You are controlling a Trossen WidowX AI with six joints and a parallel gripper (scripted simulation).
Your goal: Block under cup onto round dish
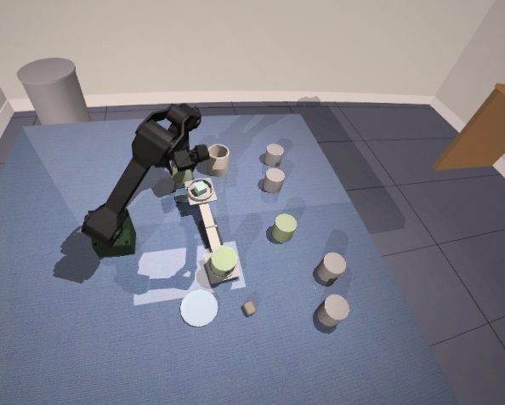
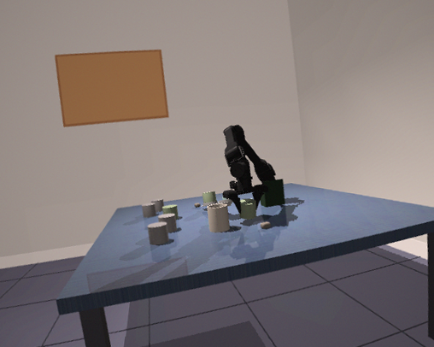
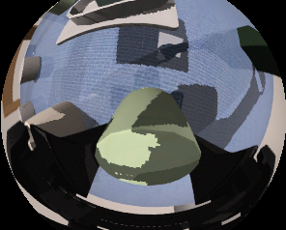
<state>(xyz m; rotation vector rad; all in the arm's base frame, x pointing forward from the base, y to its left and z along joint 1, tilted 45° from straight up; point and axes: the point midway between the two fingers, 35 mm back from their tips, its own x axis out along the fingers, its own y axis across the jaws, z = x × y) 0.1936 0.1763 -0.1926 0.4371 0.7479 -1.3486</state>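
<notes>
Now: gripper tip 120 mm to the left of the pale green block, 60 mm short of it and 50 mm below it. Round my gripper tip: small balance: 230 mm to the right, 100 mm ahead, 20 mm below; balance beam: 240 mm to the right, 90 mm ahead; beige cup: 130 mm ahead, 60 mm to the left.
</notes>
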